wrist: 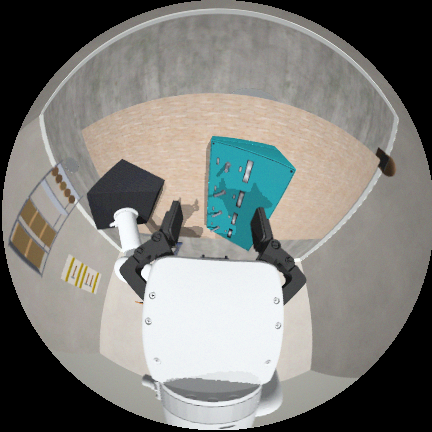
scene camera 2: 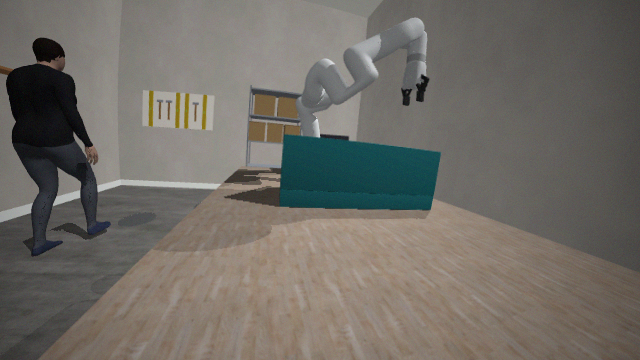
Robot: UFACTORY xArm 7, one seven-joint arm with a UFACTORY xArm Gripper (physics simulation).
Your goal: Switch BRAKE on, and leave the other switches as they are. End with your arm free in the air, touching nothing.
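Where they show: gripper, fingertip midpoint: (wrist: pixel 217 211) (scene camera 2: pixel 412 103); arm's base at its link origin: (wrist: pixel 125 214).
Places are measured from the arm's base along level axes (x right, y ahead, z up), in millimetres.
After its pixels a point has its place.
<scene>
The teal switch panel (scene camera 2: pixel 357 172) {x 51, y 642, z -52 mm} (wrist: pixel 270 175) {x -189, y 619, z 7 mm} stands on the table; its back faces scene camera 2, which hides the switches there. In the wrist view, several small grey levers run along its left part, each with a pale label to the right. The BRAKE switch (wrist: pixel 227 166) {x -191, y 491, z -38 mm} is the uppermost lever, beside the largest label (wrist: pixel 248 171) {x -180, y 557, z -27 mm}; the lettering is too blurred to read, and I cannot tell which way the lever is set. My gripper (scene camera 2: pixel 413 100) {x -272, y 471, z 231 mm} (wrist: pixel 217 211) {x -272, y 471, z 231 mm} is open and empty, high in the air above the panel, touching nothing.
A black box (wrist: pixel 125 190) {x -145, y 99, z 1 mm} stands left of the panel in the wrist view, near the white arm parts. The wooden table (scene camera 2: pixel 320 280) {x 248, y 932, z -162 mm} (wrist: pixel 165 120) {x -341, y 269, z -162 mm} carries the panel. A person (scene camera 2: pixel 45 110) stands on the floor left of the table. A shelf rack (scene camera 2: pixel 248 130) stands at the back.
</scene>
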